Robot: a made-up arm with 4 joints. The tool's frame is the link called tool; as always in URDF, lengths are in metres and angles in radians. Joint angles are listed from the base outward. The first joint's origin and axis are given. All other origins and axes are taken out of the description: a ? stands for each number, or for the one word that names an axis. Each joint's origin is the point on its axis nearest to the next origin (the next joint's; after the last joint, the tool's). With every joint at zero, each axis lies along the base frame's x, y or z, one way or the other. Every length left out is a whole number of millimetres.
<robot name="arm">
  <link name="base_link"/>
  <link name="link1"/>
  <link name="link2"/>
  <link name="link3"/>
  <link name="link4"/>
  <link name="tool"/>
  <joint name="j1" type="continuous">
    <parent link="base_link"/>
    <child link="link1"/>
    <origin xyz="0 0 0.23" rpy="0 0 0"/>
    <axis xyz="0 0 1"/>
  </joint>
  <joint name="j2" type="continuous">
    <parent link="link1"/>
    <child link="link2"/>
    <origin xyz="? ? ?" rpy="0 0 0"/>
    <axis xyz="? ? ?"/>
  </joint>
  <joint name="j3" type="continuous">
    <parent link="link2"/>
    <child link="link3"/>
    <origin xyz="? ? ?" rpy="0 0 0"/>
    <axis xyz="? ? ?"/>
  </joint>
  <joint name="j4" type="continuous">
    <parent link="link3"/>
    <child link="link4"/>
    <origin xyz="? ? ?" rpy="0 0 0"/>
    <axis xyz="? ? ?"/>
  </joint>
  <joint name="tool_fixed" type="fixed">
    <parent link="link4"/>
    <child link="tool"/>
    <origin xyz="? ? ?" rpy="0 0 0"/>
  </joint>
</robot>
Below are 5 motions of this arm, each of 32 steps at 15 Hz.
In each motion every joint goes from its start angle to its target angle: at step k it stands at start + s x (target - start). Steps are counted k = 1, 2, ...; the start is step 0. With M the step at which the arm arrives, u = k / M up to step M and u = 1 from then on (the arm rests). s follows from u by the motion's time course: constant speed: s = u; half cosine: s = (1 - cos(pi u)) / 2; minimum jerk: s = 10 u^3 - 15 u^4 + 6 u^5.
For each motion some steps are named. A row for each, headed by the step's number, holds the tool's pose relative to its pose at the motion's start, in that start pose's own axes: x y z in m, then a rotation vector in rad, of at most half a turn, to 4 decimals.
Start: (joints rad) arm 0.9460 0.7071 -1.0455 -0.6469
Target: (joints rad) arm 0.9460 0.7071 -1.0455 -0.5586
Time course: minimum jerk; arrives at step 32
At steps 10, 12, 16, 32:
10: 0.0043 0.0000 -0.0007 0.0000 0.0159 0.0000
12: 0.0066 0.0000 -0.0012 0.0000 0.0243 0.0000
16: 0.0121 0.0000 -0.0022 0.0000 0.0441 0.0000
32: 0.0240 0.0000 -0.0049 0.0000 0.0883 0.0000

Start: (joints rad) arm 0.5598 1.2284 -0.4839 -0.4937
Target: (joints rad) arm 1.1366 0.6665 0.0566 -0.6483
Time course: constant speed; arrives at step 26
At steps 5, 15, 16, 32:
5: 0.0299 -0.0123 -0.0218 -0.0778 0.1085 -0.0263
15: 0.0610 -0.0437 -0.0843 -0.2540 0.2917 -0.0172
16: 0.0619 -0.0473 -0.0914 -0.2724 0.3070 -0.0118
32: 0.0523 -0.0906 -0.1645 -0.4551 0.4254 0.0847

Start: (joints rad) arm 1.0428 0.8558 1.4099 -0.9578
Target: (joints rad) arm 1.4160 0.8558 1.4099 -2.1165
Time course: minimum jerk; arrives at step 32
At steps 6, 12, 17, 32:
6: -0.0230 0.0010 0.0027 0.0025 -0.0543 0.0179
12: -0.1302 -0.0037 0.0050 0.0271 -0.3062 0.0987
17: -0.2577 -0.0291 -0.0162 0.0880 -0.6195 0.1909
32: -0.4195 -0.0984 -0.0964 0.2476 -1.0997 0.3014

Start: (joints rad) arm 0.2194 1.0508 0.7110 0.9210
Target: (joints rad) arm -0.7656 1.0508 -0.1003 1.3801
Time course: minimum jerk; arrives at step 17
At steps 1, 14, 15, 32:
1: -0.0006 0.0000 0.0001 0.0002 -0.0004 0.0012
14: -0.2400 -0.0012 -0.0820 -0.1310 -0.3369 0.3377
15: -0.2423 -0.0004 -0.0868 -0.1381 -0.3493 0.3370
32: -0.2433 0.0001 -0.0891 -0.1416 -0.3554 0.3365

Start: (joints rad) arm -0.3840 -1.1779 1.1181 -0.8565
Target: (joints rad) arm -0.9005 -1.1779 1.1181 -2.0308
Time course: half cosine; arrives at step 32
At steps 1, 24, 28, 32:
1: -0.0011 -0.0004 -0.0001 -0.0010 -0.0023 0.0005
24: -0.3529 -0.2138 -0.0852 -0.2490 -0.8104 0.3310
28: -0.3882 -0.2559 -0.0977 -0.2581 -0.9089 0.3928
32: -0.3998 -0.2716 -0.1019 -0.2598 -0.9432 0.4154

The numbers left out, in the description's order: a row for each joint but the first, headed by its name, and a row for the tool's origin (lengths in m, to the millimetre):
j2: xyz 0.011 -0.237 0, axis 1 0 0
j3: xyz 0 -0.116 -0.338, axis 0 0 -1
j4: xyz -0.001 0.445 0, axis 0 1 0
tool: xyz 0.044 0 0.274

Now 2 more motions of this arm.
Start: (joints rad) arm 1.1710 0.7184 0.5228 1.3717
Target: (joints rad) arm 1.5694 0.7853 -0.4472 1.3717
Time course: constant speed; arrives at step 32
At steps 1, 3, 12, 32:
1: 0.0000 0.0120 -0.0175 -0.0393 0.0082 0.0057
3: -0.0007 0.0337 -0.0535 -0.1178 0.0248 0.0179
12: -0.0193 0.0931 -0.2281 -0.4672 0.1033 0.0842
32: -0.1428 -0.0015 -0.5813 -1.2178 0.2924 0.3062

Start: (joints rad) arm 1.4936 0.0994 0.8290 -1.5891
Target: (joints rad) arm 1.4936 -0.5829 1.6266 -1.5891
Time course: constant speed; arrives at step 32
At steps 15, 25, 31, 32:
15: -0.0844 -0.0039 -0.2607 -0.3675 -0.2734 0.1762
25: -0.0736 -0.0451 -0.4438 -0.6039 -0.4922 0.2370
31: -0.0366 -0.0786 -0.5463 -0.7393 -0.6349 0.2493
32: -0.0282 -0.0846 -0.5624 -0.7613 -0.6593 0.2494

